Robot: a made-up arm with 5 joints.
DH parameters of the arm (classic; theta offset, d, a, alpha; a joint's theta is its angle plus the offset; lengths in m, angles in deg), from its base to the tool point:
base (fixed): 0 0.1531 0 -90
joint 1: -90 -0.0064 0.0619 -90
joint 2: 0 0.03 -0.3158 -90
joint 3: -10.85 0 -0.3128 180
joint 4: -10.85 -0.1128 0.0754 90
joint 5: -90 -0.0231 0.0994 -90
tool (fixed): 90 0.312 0 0
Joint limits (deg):
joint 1: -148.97..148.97
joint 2: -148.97..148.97
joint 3: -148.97..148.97
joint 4: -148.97..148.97
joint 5: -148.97..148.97
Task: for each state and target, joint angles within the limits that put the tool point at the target. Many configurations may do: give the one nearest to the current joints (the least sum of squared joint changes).
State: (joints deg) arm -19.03 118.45 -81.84 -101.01 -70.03
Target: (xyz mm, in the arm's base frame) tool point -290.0 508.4 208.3
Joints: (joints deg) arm -1.78 148.97 -76.06 -101.77 -74.79
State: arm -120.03 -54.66 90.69 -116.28 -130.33
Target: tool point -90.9 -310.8 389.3
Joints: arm -104.45 -36.11 79.88 -112.10 -142.00
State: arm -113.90 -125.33 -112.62 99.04 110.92
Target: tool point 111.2 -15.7 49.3
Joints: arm -106.70 -107.71 -124.24 90.20 148.54
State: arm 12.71 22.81 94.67 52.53 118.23
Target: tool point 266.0 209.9 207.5
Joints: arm 8.60 36.47 107.84 74.90 86.60
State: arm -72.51 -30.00 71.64 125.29 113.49
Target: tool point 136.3 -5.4 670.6
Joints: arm -108.29 -35.16 86.07 125.00 93.39
